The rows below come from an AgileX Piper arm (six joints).
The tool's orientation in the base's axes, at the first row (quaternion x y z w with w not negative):
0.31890, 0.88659, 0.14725, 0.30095
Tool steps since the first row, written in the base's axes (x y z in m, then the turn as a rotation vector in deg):
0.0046, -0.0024, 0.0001, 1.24, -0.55, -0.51
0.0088, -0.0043, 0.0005, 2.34, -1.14, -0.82
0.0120, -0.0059, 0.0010, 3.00, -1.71, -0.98
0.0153, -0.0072, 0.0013, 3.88, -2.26, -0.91
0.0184, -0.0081, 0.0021, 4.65, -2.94, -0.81
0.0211, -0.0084, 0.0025, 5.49, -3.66, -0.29
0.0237, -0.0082, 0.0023, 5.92, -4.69, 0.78
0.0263, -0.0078, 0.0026, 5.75, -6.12, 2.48
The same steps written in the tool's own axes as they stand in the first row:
-0.0044, 0.0004, 0.0026, -0.90, -0.05, 1.14
-0.0084, 0.0012, 0.0048, -1.83, -0.11, 2.03
-0.0117, 0.0017, 0.0063, -2.53, -0.30, 2.52
-0.0147, 0.0025, 0.0081, -3.47, -0.26, 2.98
-0.0175, 0.0036, 0.0094, -4.43, -0.36, 3.34
-0.0196, 0.0049, 0.0107, -5.65, -0.27, 3.42
-0.0210, 0.0062, 0.0125, -7.05, -0.36, 2.79
-0.0224, 0.0078, 0.0139, -8.63, -0.74, 1.26

